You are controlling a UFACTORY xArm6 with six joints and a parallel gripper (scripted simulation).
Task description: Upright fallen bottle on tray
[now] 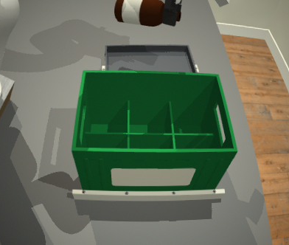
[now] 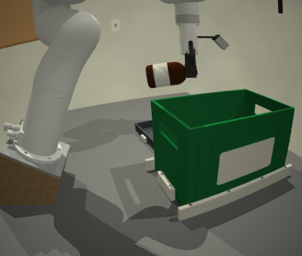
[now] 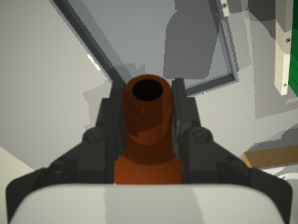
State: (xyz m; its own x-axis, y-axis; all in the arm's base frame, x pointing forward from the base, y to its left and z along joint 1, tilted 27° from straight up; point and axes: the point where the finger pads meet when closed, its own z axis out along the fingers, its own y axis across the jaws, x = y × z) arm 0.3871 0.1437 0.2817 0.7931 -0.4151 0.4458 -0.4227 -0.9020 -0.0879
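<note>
Now: the brown bottle 5 cm behind my hand, 3 cm to the left of it and 1 cm below it. From my hand the other things lie so: green crate (9 cm behind, 26 cm to the right, 12 cm below); then dark grey tray (3 cm behind, 1 cm to the left, 19 cm below).
</note>
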